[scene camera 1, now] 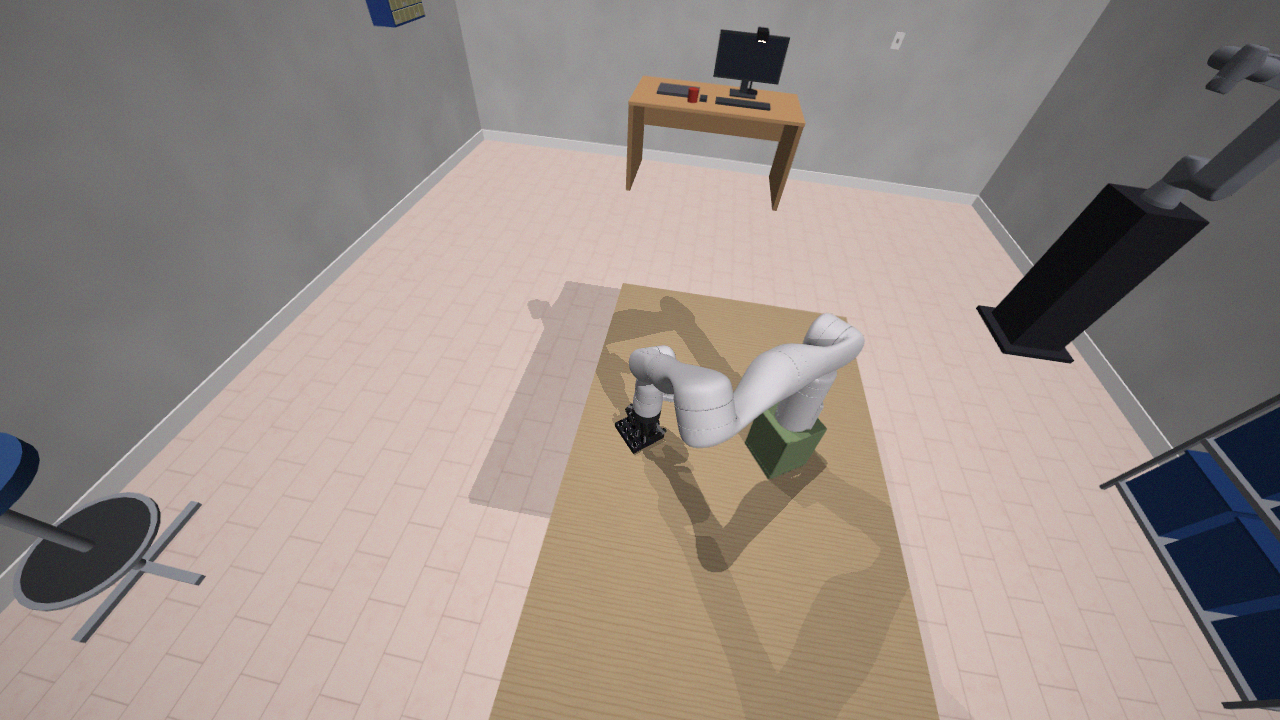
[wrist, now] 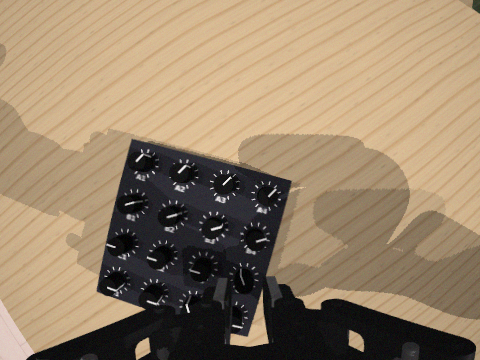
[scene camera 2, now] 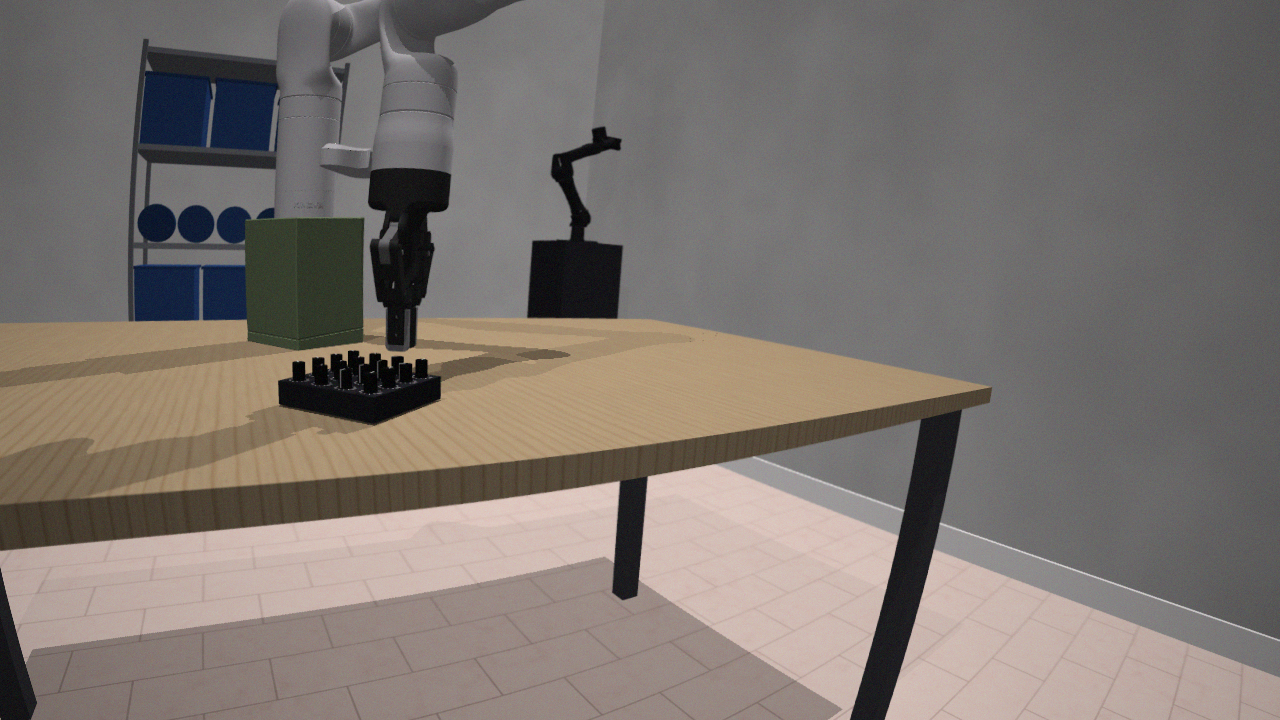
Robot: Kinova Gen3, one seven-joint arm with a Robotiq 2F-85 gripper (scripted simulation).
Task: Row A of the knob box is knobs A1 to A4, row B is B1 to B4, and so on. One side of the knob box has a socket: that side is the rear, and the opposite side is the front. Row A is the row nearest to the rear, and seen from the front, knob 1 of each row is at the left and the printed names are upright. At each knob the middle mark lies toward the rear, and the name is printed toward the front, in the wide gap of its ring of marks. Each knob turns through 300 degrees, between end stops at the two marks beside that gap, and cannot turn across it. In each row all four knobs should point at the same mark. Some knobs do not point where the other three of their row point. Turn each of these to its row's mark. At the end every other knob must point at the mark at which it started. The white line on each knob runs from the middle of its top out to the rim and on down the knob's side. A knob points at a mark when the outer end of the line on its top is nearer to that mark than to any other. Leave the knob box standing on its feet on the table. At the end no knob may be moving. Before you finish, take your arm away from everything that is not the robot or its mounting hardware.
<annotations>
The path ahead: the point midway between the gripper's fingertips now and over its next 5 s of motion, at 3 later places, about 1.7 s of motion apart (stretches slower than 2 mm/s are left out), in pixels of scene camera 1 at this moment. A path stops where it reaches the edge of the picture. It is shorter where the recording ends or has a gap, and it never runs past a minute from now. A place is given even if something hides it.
My gripper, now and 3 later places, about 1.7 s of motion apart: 643,437; 643,438; 643,431; 632,426
</annotations>
